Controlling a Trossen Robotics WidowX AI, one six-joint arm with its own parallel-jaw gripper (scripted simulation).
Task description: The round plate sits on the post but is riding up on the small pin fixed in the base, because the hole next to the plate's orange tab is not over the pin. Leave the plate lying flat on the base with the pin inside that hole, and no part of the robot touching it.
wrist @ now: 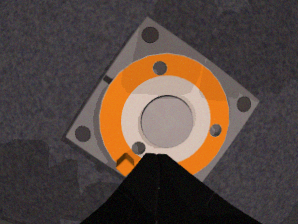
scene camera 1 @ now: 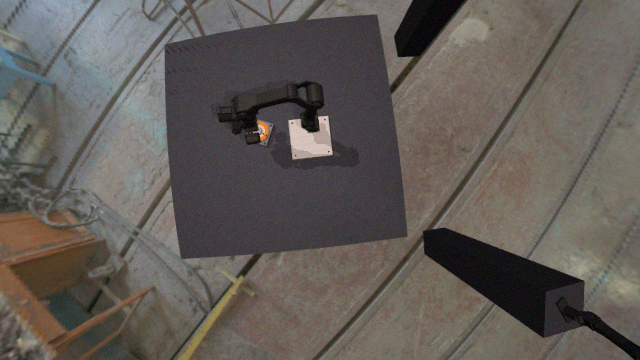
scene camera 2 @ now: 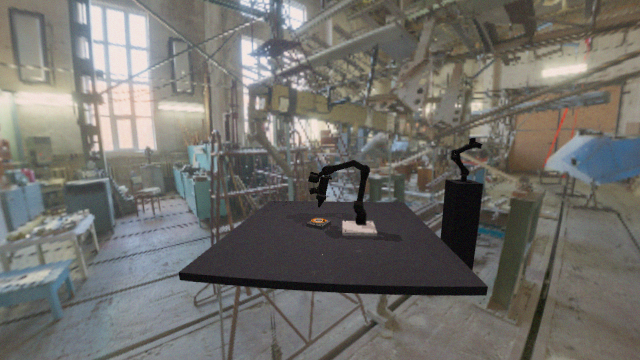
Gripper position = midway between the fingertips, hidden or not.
My gripper (wrist: 154,163) is shut, with nothing in its grasp. Also in view: a square grey base (wrist: 149,39).
